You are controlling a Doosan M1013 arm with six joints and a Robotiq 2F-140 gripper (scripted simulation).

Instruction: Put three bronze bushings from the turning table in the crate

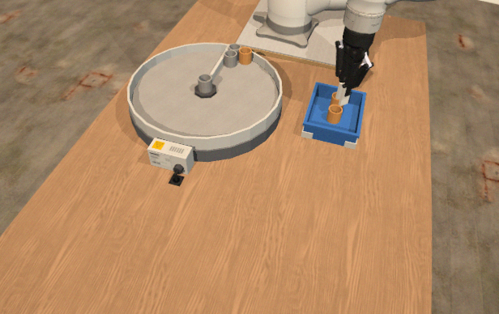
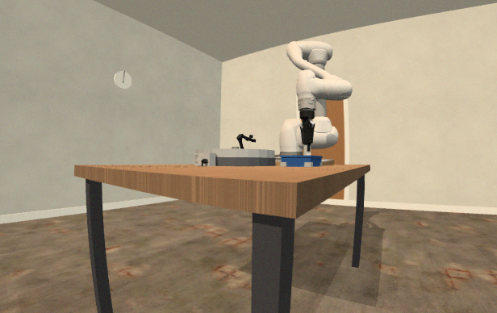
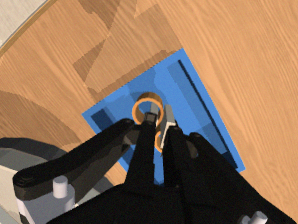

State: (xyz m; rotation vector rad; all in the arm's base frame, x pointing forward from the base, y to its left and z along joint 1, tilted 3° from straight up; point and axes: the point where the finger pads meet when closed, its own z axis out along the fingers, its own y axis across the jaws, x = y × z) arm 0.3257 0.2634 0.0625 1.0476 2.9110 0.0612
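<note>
Right now the crate is 4 cm ahead of my hand, 1 cm to the right of it and 5 cm below it. Also, from my hand: round grey turning table: 13 cm ahead, 36 cm to the right, 2 cm below.
</note>
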